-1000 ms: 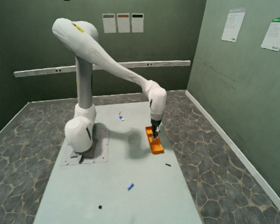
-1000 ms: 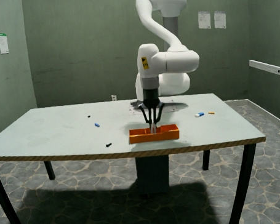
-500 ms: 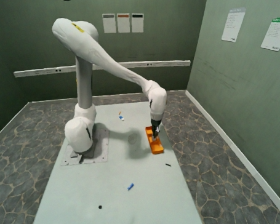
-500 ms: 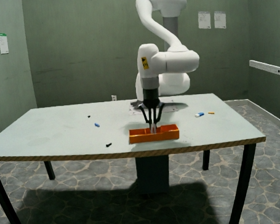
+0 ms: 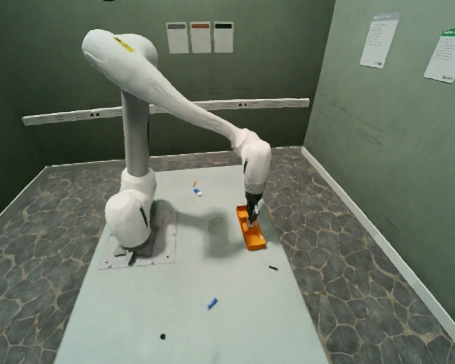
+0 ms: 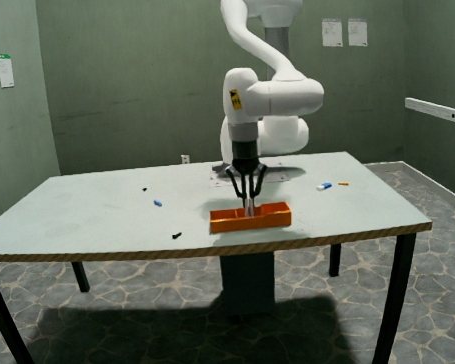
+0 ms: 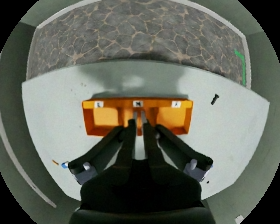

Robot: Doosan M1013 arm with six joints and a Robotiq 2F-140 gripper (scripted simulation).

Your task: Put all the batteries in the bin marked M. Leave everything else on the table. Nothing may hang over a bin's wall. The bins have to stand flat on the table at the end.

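My hand is 4 cm above the orange bin. From my hand the other things lie so: black dot-like piece (47 cm to the right, 35 cm behind, 5 cm below); white object (28 cm to the left, 28 cm behind, 5 cm below).
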